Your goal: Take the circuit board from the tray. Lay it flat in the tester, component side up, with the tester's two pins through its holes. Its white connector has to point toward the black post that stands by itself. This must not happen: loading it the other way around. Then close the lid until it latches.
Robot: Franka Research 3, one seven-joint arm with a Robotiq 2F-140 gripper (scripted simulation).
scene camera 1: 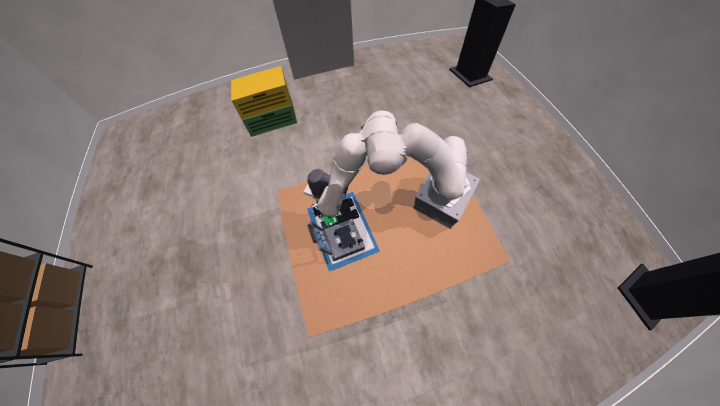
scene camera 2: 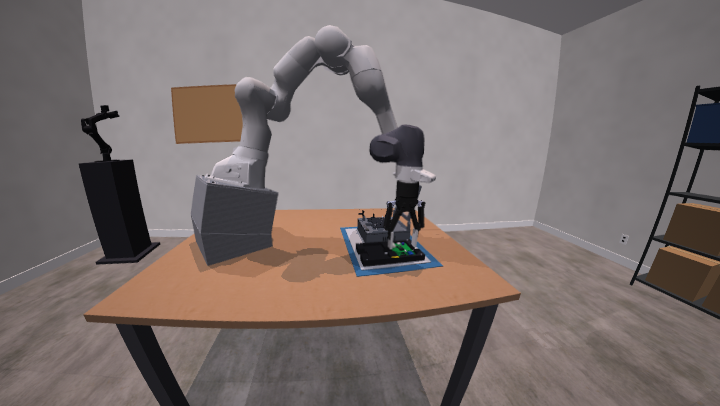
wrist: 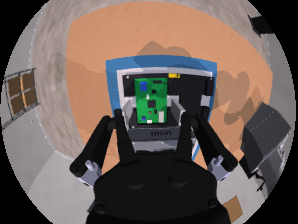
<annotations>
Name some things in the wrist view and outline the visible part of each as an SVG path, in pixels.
My gripper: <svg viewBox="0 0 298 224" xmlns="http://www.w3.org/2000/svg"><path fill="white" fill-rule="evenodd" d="M238 160L223 145L214 129L201 113L191 115L185 111L176 99L171 99L171 112L178 125L181 126L176 152L174 152L174 149L158 152L136 150L135 153L126 128L133 112L132 100L128 100L122 109L114 110L115 117L110 118L109 115L102 117L83 151L71 163L69 169L82 183L93 187L95 205L87 216L85 224L231 224L227 209L217 199L217 182L224 180L237 167ZM191 127L203 154L207 170L192 161ZM116 127L120 162L102 175L102 167L113 129Z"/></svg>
A green circuit board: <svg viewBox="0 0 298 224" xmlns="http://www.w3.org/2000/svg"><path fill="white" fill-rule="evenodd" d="M134 79L138 123L166 122L167 78Z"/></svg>
</annotations>
